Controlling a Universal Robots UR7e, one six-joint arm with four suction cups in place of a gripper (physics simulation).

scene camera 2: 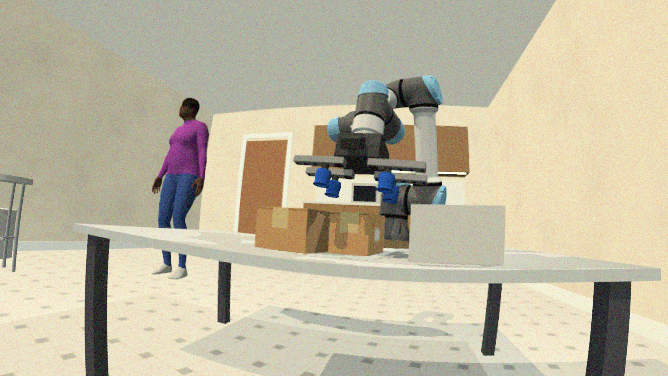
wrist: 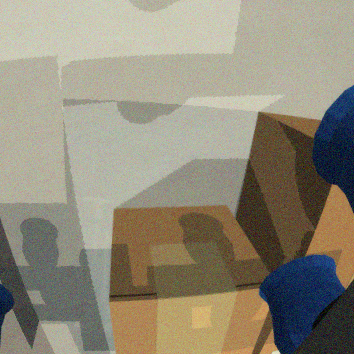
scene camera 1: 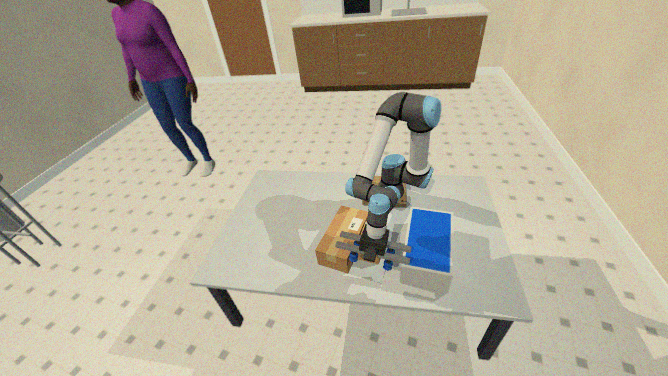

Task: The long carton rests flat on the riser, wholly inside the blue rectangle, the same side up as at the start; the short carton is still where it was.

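Where they show: hand, tool point: [scene camera 2: 356, 193] [wrist: 125, 237]; arm's base, link origin: [scene camera 2: 391, 240].
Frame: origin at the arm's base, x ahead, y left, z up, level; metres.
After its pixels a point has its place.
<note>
The long carton [scene camera 1: 340, 225] {x 0.382, y -0.183, z 0.077 m} [scene camera 2: 282, 230] {x 0.561, y -0.169, z 0.022 m} [wrist: 280, 175] {x 0.534, y -0.098, z 0.028 m} rests flat on the table, left of the short carton, with a white label on its top. The short carton [scene camera 2: 350, 240] {x 0.486, y -0.022, z 0.009 m} [wrist: 135, 320] {x 0.469, y 0.010, z 0.077 m} stands close beside it and is mostly hidden under the tool in scene camera 1. The riser [scene camera 1: 427, 281] {x 0.562, y 0.239, z 0.024 m} [scene camera 2: 456, 235] {x 0.562, y 0.225, z 0.031 m} is a pale block to the right, with the blue rectangle [scene camera 1: 430, 242] {x 0.411, y 0.235, z 0.094 m} on its top and no carton on it. My gripper [scene camera 1: 371, 255] {x 0.560, y 0.007, z 0.115 m} [scene camera 2: 358, 185] {x 0.560, y 0.007, z 0.115 m} is open: its four blue cups hang above the carton tops, near their front ends, and carry nothing.
The grey table [scene camera 1: 240, 255] {x 0.593, y -0.653, z -0.026 m} [scene camera 2: 175, 241] {x 0.716, y -0.371, z -0.026 m} bears the cartons, the riser and the arm's brown base plate [scene camera 1: 403, 204] {x 0.084, y 0.086, z -0.008 m} behind. A person in a purple top [scene camera 1: 150, 45] [scene camera 2: 189, 145] stands behind the table at the left. A metal-framed stool [scene camera 1: 22, 230] [scene camera 2: 15, 215] is at the far left.
</note>
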